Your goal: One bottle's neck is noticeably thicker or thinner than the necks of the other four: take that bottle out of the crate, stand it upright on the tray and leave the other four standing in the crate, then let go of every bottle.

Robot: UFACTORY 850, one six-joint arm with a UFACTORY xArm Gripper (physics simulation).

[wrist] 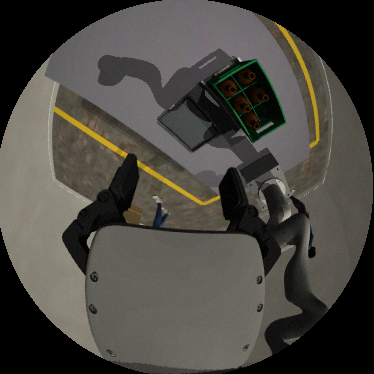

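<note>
The green crate (270,131) stands at the upper right of the wrist view, seen from above at a slant. Several brown bottles stand in its compartments: two at the back-left end (246,75) (228,88), others at the middle (260,95) (242,105) and one nearer the base end (251,121). Their necks are too small to compare. The tray (186,124), grey with a dark rim, lies left of the crate, and no bottle shows on it. My gripper (181,170) is open and empty, high above the scene and well away from the crate and tray.
The robot's base (272,190) stands below the crate at the right, with the arm curving down from it. The grey table top (165,30) ends in a diagonal edge at the left. Beyond it are floor with a yellow line (90,130), a cardboard box (133,215) and blue-clad legs (159,216).
</note>
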